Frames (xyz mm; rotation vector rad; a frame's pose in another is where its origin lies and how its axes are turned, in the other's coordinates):
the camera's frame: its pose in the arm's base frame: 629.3 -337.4 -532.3 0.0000 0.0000 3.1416
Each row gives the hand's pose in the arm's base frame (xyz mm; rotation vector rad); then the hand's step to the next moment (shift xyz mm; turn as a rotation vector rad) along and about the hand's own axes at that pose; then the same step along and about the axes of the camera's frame.
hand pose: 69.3 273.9 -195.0 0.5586 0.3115 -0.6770
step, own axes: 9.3 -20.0 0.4 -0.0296 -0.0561 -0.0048
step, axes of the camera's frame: 6.3 17.7 -11.5 0.0597 0.0184 -0.0122
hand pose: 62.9 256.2 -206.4 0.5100 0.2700 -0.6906
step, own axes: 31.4 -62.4 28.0 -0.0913 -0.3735 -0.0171
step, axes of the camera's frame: 16.2 72.6 -11.2 0.3176 0.1868 -0.1112
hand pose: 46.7 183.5 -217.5 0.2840 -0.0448 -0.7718
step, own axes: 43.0 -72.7 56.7 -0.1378 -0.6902 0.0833
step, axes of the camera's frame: 26.8 92.7 32.2 0.5812 0.3938 -0.0971
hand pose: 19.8 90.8 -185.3 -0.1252 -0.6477 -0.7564
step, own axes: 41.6 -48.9 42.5 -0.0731 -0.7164 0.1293
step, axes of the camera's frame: 31.5 46.6 52.6 0.5866 0.4365 -0.0254
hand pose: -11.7 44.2 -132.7 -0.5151 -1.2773 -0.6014
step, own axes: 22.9 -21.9 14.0 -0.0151 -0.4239 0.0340
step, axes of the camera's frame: 20.7 9.9 25.9 0.3115 0.2899 0.0032
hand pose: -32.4 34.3 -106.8 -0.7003 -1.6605 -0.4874
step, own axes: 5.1 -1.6 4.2 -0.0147 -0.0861 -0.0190
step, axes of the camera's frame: 4.7 -2.5 4.2 0.0432 0.0780 -0.0054
